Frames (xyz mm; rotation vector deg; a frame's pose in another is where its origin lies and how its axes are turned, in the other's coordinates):
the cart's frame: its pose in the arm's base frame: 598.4 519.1 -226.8 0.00 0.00 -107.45
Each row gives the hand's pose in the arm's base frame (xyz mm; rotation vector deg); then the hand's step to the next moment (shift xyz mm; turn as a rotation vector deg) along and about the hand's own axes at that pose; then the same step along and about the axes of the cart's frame.
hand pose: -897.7 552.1 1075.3 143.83 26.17 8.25
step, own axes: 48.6 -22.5 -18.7 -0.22 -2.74 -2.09
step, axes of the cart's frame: -52.9 20.3 3.0 -2.57 -2.30 0.19
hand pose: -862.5 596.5 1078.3 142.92 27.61 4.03
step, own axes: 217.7 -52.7 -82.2 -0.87 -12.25 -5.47
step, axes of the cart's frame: -206.6 116.6 25.5 -9.73 -8.97 -2.35
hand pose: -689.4 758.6 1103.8 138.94 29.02 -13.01
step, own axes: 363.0 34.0 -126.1 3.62 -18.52 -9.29
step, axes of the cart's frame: -260.7 284.0 14.3 -18.10 -9.87 -4.16
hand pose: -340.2 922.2 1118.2 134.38 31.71 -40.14
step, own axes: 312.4 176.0 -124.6 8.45 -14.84 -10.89
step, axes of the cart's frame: -133.3 354.4 -27.4 -19.42 -3.74 -4.37
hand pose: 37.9 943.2 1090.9 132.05 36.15 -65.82
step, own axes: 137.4 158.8 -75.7 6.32 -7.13 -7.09
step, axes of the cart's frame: -14.4 219.4 -38.6 -11.50 -0.04 -2.97
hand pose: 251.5 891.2 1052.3 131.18 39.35 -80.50
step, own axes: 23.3 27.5 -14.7 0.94 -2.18 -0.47
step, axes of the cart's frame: -1.6 36.7 -13.0 -1.96 -1.20 -0.76
